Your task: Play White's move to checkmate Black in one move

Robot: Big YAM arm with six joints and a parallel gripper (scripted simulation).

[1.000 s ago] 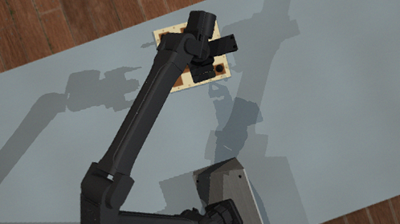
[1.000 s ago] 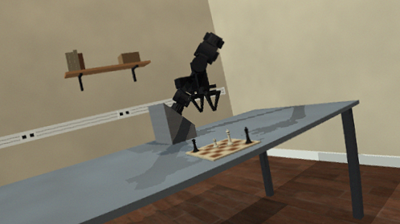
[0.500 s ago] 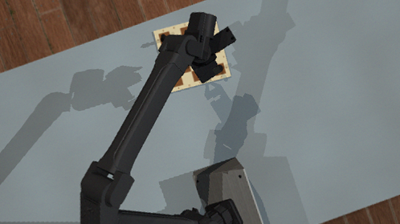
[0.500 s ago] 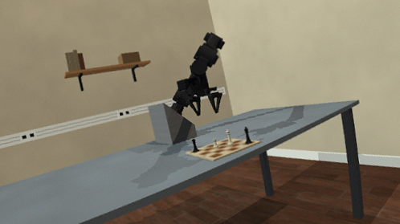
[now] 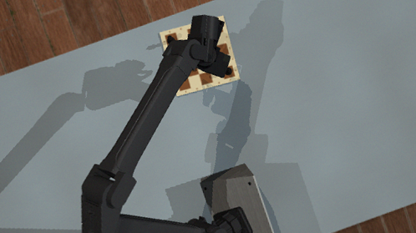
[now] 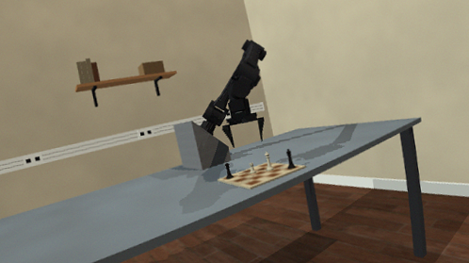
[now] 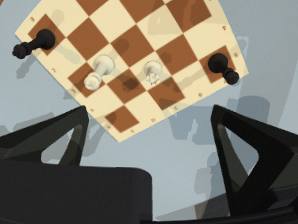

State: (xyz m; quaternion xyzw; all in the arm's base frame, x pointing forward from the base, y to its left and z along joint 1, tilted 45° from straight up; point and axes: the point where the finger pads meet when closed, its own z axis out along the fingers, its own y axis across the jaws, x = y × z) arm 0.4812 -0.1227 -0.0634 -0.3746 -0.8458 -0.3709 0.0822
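The short white piece lies 9 cm below my hand. Round my hand: black chess piece 12 cm ahead, 8 cm below, 6 cm to the left; small chessboard 11 cm below, 3 cm ahead; tall white piece 8 cm below, 4 cm to the left, 4 cm ahead.
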